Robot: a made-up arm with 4 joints.
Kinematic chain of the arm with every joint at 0, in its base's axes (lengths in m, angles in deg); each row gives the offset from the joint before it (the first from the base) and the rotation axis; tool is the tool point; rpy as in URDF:
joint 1: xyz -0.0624 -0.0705 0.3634 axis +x
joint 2: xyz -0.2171 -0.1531 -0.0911 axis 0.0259 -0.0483 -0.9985
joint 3: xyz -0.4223 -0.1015 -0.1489 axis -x
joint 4: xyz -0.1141 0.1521 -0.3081 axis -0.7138 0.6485 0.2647
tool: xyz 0.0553 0.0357 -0.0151 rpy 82.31 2.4 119
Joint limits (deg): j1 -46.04..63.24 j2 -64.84..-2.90 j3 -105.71..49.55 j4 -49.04..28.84
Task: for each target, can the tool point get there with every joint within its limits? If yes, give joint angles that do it. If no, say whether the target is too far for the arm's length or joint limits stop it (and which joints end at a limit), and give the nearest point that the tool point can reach.
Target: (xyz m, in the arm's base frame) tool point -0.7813 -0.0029 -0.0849
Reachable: yes | joints 19.83 -10.64 -19.45 -38.59
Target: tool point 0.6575 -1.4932 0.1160
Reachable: no: too far | nearest point -0.2792 -0.9912 0.2033 | short by 1.066 m
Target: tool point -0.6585 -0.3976 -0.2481
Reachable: yes | joints 16.30 -50.81 -2.03 -37.09
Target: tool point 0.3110 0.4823 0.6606
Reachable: no: joint limits stop it (at a limit: joint 1, joint 2) | nearest point -0.7738 0.2354 0.3088 | short by 1.167 m
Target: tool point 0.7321 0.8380 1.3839
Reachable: no: too far | nearest point -0.6018 -0.4001 0.7686 | short by 1.921 m
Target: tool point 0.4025 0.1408 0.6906
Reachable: no: joint limits stop it (at a limit: joint 1, joint 2, joint 3) | nearest point -0.5903 -0.4152 0.7654 | short by 1.140 m
